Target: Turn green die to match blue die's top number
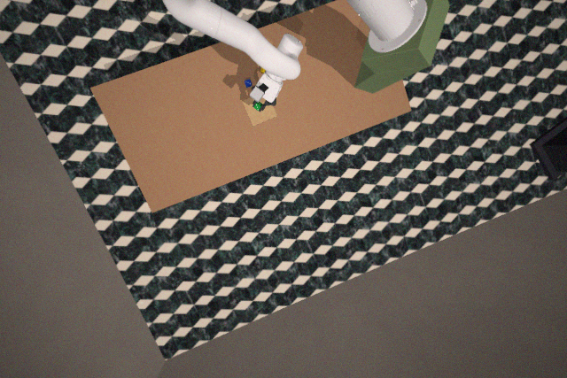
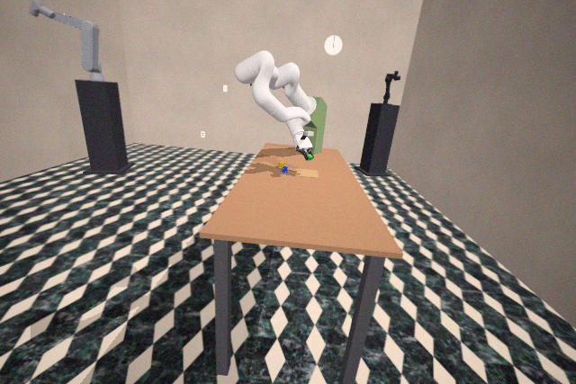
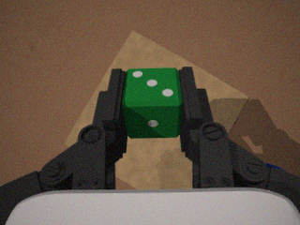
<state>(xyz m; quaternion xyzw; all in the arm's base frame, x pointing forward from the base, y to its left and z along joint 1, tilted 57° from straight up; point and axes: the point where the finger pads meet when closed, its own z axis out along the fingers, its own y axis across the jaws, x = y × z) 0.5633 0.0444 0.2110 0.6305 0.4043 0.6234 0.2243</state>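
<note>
Right now my hand is 110 mm above the tan mat. From my hand the other things lie so: green die: 10 mm below; then blue die: 130 mm to the right, 100 mm below, 30 mm behind; then yellow die: 140 mm to the right, 140 mm behind, 100 mm below.
</note>
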